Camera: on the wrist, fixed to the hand. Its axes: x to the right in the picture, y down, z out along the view.
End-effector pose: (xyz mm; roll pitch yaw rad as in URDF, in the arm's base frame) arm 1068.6 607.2 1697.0 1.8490 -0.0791 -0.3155
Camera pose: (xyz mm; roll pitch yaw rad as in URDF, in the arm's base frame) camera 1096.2 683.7 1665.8 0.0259 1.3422 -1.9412
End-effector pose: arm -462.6 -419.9 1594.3 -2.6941 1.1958 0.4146
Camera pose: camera -396.7 -372.2 1625.6 -1.8844 -0.0613 2.0739
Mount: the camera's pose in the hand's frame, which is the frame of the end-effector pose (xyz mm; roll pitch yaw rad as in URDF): 0.0 -52.4 -69.6 0.1111 -0.5052 -1.6731
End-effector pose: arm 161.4 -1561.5 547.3 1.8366 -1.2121 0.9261
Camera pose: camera 114.9 -1488.7 536.0 1.5394 0.4369 0.6599
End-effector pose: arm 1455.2 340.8 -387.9 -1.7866 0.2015 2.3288
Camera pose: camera 1487.3 389.4 -323.1 -2.8768 -0.8472 -2.4772
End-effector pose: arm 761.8 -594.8 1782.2 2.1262 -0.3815 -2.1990
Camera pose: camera 830.3 -648.1 1774.9 1.7856 1.2751 -2.0343
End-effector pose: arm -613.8 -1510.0 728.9 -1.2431 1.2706 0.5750
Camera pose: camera -547.0 -1565.3 736.9 -1.5664 -0.3846 0.7683
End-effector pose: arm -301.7 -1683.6 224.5 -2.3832 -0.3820 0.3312
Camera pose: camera -329.0 -1703.4 304.8 2.7919 -0.1975 2.0816
